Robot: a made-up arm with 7 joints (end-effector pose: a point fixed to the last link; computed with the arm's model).
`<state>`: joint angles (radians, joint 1 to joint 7).
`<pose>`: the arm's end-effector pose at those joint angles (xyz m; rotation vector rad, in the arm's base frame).
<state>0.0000 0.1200 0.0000 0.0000 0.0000 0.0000 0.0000</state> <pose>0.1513 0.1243 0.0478 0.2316 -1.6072 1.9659</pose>
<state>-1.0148 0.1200 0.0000 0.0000 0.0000 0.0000 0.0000</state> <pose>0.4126 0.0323 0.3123 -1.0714 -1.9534 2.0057</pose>
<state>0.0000 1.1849 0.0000 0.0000 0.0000 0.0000 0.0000</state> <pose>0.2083 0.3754 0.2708 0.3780 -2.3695 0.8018</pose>
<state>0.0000 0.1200 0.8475 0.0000 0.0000 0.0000 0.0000</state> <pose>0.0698 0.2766 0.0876 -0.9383 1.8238 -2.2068</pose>
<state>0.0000 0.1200 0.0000 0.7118 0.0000 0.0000 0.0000</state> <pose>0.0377 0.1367 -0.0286 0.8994 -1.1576 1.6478</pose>
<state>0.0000 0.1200 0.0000 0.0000 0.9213 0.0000 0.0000</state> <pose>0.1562 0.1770 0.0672 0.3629 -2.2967 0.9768</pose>
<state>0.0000 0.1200 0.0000 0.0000 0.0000 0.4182 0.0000</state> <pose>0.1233 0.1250 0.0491 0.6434 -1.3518 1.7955</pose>
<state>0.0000 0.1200 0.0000 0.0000 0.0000 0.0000 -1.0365</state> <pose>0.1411 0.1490 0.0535 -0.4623 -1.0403 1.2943</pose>
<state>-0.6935 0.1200 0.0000 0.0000 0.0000 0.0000 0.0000</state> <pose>0.3629 0.0666 0.2016 -0.6355 -1.8801 2.0427</pose>
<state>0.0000 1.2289 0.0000 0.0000 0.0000 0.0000 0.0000</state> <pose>0.2118 0.3794 0.2846 0.3823 -2.3899 0.7473</pose>
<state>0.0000 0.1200 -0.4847 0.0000 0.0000 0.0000 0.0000</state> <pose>0.1341 0.0227 0.0396 -0.1243 -1.3529 1.6663</pose>
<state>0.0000 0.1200 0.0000 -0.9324 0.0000 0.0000 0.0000</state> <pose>0.1780 0.1032 0.2218 -0.8838 -2.0438 2.1273</pose>
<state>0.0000 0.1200 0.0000 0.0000 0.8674 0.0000 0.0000</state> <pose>0.1556 0.1746 0.0648 0.3568 -2.2668 1.0413</pose>
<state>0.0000 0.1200 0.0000 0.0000 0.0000 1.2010 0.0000</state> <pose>0.0821 0.1227 0.0799 1.2654 -0.8134 1.3583</pose>
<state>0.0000 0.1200 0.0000 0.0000 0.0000 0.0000 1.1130</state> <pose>0.1794 0.1223 0.0404 -1.0512 1.6476 -1.9864</pose>
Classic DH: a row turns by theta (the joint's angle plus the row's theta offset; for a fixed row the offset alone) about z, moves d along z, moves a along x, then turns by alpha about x. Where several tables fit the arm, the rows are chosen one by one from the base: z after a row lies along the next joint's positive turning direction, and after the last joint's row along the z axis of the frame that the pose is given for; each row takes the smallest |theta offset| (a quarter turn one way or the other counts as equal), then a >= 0, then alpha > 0; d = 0 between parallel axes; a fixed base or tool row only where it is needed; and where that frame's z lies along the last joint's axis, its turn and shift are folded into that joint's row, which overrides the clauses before.
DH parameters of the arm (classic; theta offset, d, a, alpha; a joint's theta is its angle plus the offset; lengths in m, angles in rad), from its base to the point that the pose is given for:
base (fixed): -0.071 0.4022 0.0289 -1.3004
joint 1: -1.3111 0.0586 -0.0011 -1.5708
joint 2: 1.2915 -0.0081 -0.0082 1.5708
joint 3: 1.5708 -0.263 0.0305 -1.5708
joint 4: 1.5708 0.0355 0.0093 1.5708
joint 5: 0 0.1567 0.0001 -1.5708
joint 6: -1.5708 0.0086 0.0434 1.5708
joint 7: -0.2987 -0.0701 -0.0089 1.2601
tool (fixed): 2.9059 0.0274 0 0

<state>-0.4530 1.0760 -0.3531 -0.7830 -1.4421 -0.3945 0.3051</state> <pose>0.2141 0.1002 0.3388 -0.9941 -0.7975 2.1177</pose>
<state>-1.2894 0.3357 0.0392 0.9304 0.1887 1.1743 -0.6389</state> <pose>0.3845 0.1427 0.2895 0.7189 -0.9235 1.4280</pose>
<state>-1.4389 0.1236 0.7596 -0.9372 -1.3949 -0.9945 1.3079</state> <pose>0.1553 0.1786 0.4953 1.6840 -1.8599 -1.5042</pose>
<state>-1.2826 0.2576 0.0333 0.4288 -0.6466 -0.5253 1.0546</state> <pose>0.4761 0.0378 0.4178 0.4037 0.4524 -2.4966</pose>
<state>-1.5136 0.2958 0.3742 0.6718 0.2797 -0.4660 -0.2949</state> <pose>0.4884 0.1329 0.4288 1.1903 2.3094 -1.6282</pose>
